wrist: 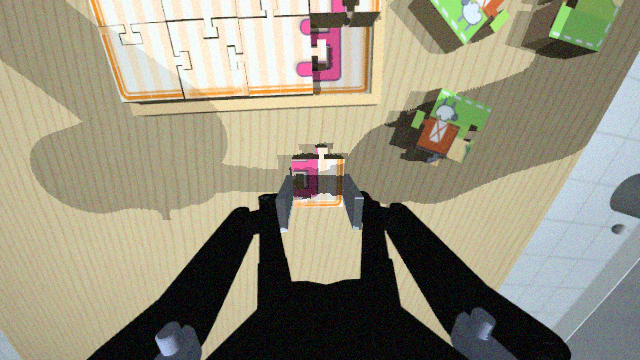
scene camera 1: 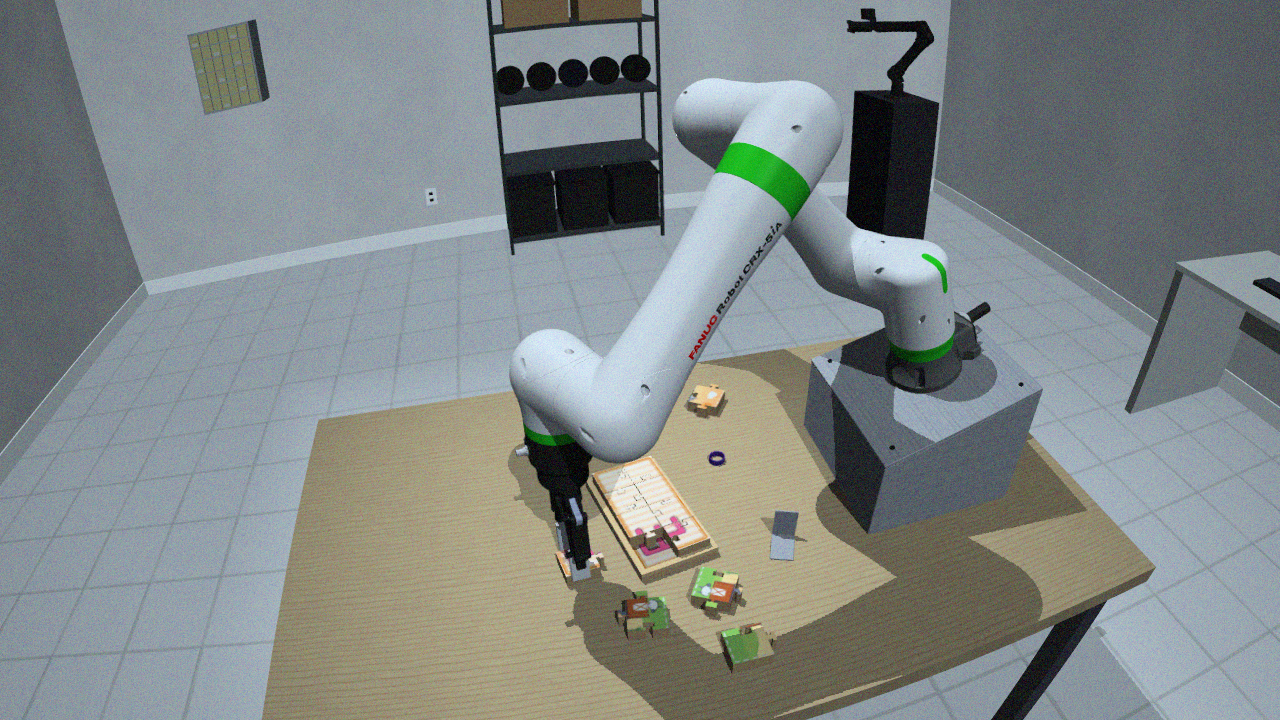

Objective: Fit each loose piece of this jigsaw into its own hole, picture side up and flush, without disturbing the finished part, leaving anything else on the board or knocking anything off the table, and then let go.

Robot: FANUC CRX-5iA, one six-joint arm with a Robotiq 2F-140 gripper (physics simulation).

Labels:
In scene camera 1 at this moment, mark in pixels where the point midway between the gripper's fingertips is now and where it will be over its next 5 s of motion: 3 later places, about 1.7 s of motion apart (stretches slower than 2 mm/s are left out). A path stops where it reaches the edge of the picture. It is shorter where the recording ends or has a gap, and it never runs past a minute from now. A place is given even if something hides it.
My gripper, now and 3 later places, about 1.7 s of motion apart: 574, 563; 571, 539; 643, 542; 644, 552

